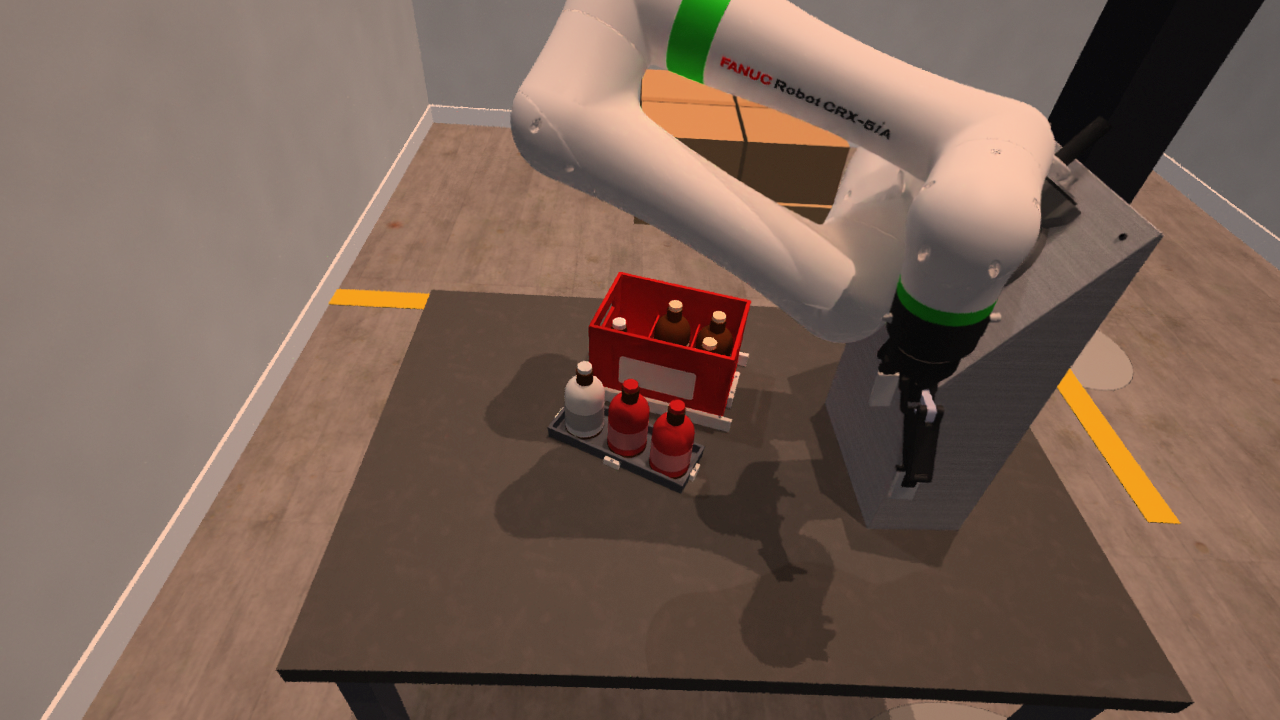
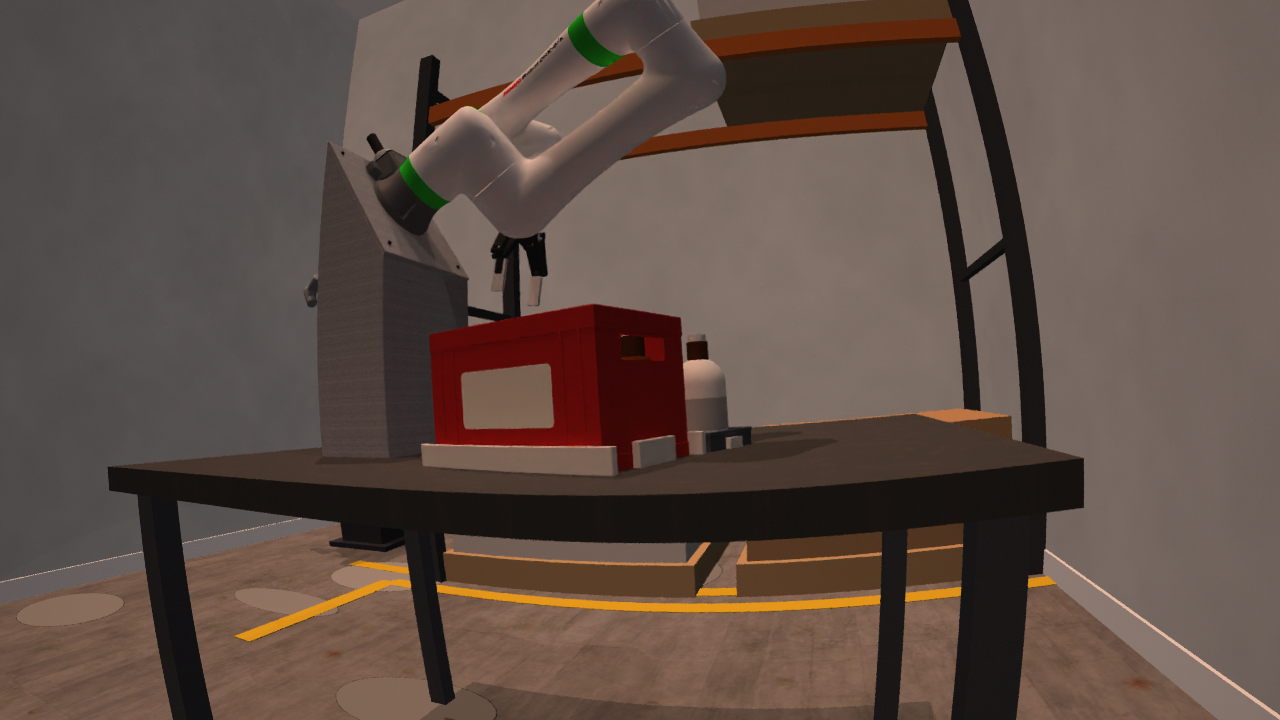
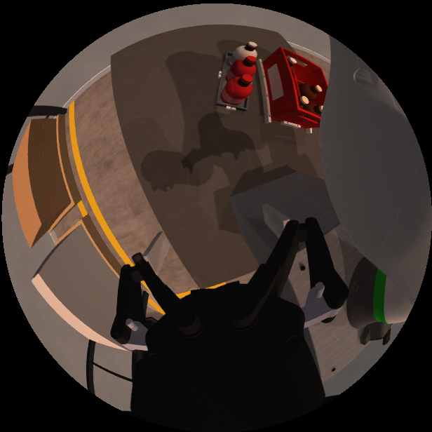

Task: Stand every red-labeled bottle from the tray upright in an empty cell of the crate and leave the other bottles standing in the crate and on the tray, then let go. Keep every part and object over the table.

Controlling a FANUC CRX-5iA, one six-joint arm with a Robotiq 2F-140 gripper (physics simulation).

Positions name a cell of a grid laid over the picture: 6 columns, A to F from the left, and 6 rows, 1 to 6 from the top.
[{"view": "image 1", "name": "gripper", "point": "E4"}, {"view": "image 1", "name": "red bottle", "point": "D4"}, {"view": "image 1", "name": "red bottle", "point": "C4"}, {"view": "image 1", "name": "brown bottle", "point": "D3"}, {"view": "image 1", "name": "brown bottle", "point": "D3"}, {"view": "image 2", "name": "gripper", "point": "C3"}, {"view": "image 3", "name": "gripper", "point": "C4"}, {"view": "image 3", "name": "red bottle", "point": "D2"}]
